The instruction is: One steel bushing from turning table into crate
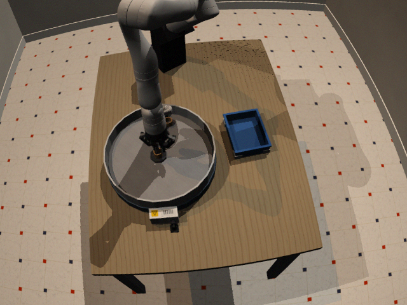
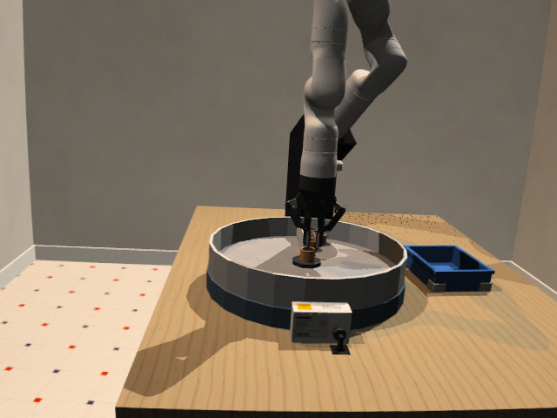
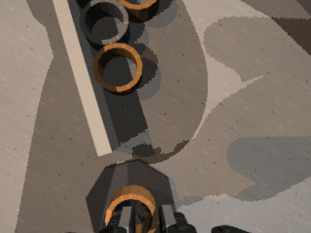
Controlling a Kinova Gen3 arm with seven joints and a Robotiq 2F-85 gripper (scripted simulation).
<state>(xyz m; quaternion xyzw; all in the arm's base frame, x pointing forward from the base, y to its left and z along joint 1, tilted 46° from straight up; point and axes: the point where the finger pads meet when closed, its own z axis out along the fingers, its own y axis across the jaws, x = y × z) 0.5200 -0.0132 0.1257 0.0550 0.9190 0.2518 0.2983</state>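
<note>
The turning table is 6 cm below my hand and 1 cm to the right of it. Also, from my hand: blue crate 30 cm to the left, 18 cm behind, 8 cm below.
</note>
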